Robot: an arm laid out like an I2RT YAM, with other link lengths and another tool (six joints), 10 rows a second.
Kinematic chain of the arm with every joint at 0, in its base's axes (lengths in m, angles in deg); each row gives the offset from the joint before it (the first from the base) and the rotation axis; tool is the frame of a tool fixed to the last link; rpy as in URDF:
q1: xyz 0 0 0.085 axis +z
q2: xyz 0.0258 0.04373 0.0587 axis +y
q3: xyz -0.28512 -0.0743 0 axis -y
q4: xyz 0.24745 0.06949 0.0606 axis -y
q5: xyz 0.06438 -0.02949 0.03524 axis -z
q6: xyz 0.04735 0 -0.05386 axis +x
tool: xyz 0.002 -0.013 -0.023 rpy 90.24 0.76 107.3
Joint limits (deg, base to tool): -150..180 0..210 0..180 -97..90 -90..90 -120..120
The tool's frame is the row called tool.
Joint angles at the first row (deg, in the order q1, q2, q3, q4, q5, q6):
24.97, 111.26, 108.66, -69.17, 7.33, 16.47
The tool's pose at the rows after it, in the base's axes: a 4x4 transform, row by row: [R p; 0 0 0 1], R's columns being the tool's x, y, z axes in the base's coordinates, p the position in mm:
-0.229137 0.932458 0.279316 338.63; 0.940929 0.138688 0.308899 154.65; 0.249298 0.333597 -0.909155 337.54; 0 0 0 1
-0.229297 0.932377 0.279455 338.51; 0.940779 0.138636 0.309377 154.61; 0.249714 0.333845 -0.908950 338.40; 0 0 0 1
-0.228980 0.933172 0.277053 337.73; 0.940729 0.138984 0.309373 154.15; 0.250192 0.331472 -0.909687 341.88; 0 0 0 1
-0.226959 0.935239 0.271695 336.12; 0.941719 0.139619 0.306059 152.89; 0.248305 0.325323 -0.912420 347.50; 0 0 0 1
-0.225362 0.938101 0.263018 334.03; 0.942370 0.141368 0.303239 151.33; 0.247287 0.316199 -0.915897 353.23; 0 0 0 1
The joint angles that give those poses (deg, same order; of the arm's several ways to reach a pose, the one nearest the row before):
24.97, 111.26, 108.57, -69.10, 7.33, 16.47
24.97, 111.26, 108.77, -69.28, 7.31, 16.47
24.95, 111.28, 109.60, -70.21, 7.25, 16.45
24.88, 111.31, 110.91, -71.90, 7.27, 16.40
24.80, 111.31, 112.23, -73.76, 7.18, 16.29

